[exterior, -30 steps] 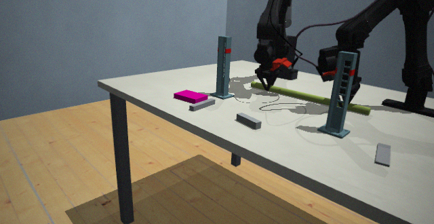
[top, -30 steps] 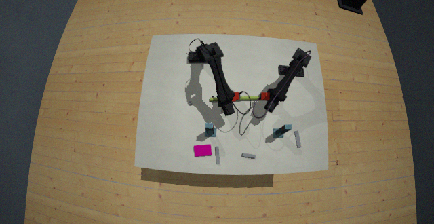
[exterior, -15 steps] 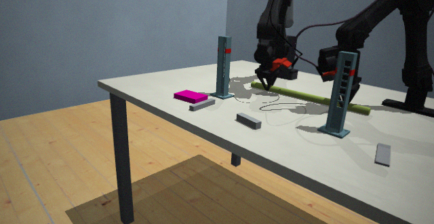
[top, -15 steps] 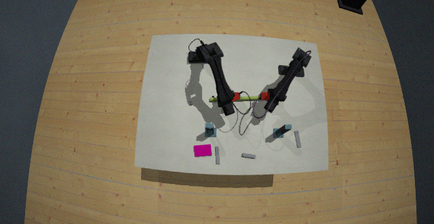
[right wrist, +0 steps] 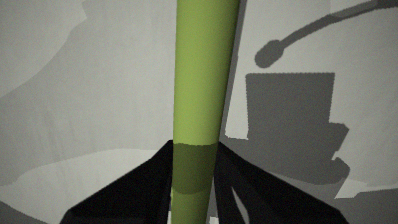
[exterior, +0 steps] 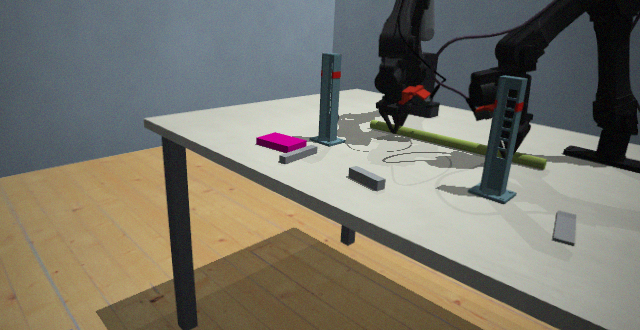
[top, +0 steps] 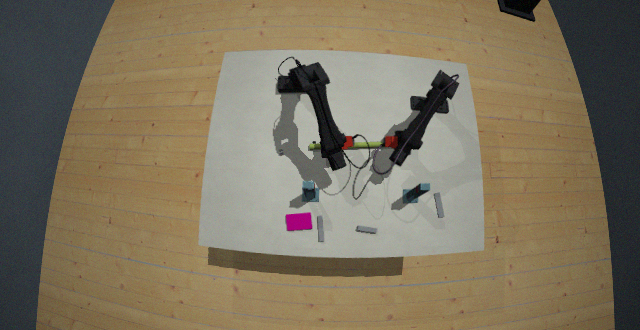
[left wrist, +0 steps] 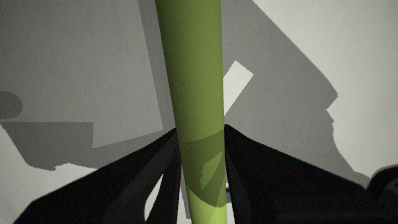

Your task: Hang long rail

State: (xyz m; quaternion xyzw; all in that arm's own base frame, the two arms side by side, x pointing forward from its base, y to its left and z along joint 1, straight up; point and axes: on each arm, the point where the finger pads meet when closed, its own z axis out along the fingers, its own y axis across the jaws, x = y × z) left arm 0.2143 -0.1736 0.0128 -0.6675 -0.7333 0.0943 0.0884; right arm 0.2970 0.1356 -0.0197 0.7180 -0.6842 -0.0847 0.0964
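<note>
Right now the green rail is 40 mm behind my right hand, 150 mm to the left of it and 10 mm below it. From my right hand the other things lie so: magenta block: 340 mm ahead, 80 mm to the right, 10 mm below.
Right now the green rail is 10 mm ahead of my left hand, 150 mm to the right of it and 10 mm below it. From my left hand the other things lie so: magenta block 390 mm ahead, 380 mm to the right, 10 mm below.
</note>
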